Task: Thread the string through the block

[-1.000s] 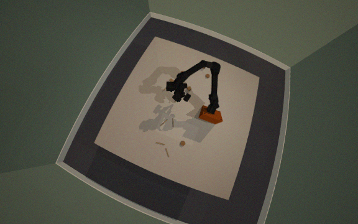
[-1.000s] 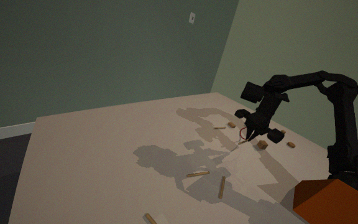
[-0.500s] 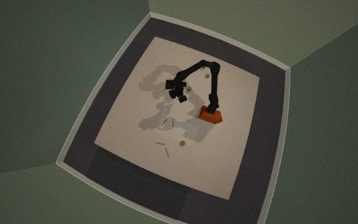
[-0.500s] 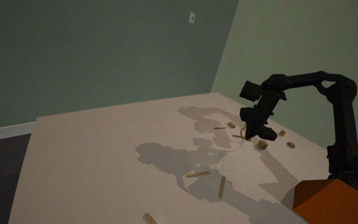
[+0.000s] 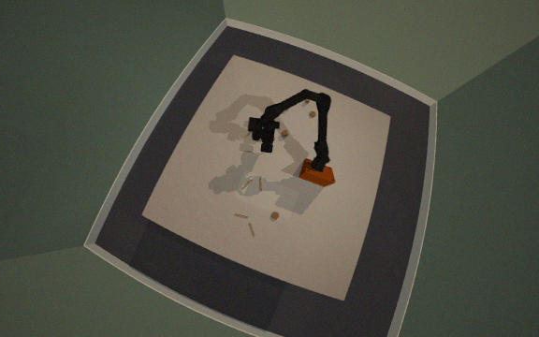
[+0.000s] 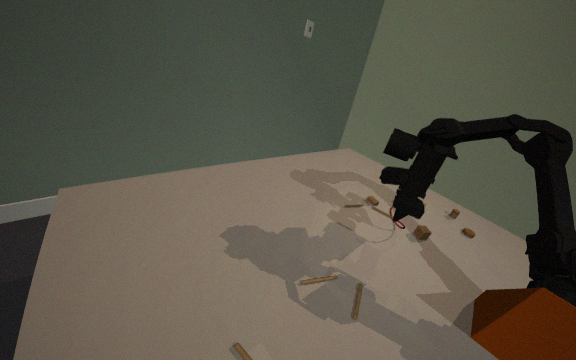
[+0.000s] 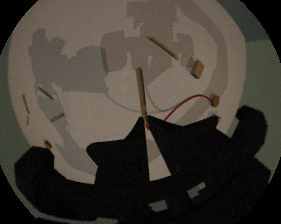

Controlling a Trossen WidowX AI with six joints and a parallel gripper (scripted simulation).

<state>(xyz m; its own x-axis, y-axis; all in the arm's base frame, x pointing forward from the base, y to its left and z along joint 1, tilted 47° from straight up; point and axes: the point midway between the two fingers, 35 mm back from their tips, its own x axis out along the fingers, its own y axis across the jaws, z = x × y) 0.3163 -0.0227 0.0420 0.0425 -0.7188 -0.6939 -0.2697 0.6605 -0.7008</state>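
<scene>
My gripper tip is now 1 cm short of the thin wooden stick. Also, from my gripper tip: small wooden block: 7 cm behind, 11 cm to the right, 4 cm below; then round button: 5 cm ahead, 25 cm to the right, 5 cm below.
</scene>
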